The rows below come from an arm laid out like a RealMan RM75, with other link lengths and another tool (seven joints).
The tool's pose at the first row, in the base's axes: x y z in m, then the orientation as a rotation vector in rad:
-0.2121 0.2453 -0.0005 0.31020 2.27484 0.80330
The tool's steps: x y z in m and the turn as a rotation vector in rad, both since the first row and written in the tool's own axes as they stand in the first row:
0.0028 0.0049 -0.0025 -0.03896 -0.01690 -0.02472
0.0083 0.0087 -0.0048 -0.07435 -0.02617 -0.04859
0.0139 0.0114 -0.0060 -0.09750 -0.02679 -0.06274
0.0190 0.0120 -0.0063 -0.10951 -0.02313 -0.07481
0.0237 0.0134 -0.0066 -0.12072 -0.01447 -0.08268
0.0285 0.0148 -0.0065 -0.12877 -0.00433 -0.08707
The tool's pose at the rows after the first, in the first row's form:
-0.2159 0.2492 0.0025 0.26949 2.24022 0.82825
-0.2215 0.2534 0.0032 0.22912 2.21375 0.85160
-0.2264 0.2573 0.0026 0.20261 2.20114 0.86918
-0.2303 0.2598 0.0004 0.18207 2.19791 0.87712
-0.2340 0.2628 -0.0010 0.16489 2.19969 0.88803
-0.2374 0.2660 -0.0028 0.15252 2.20451 0.89785

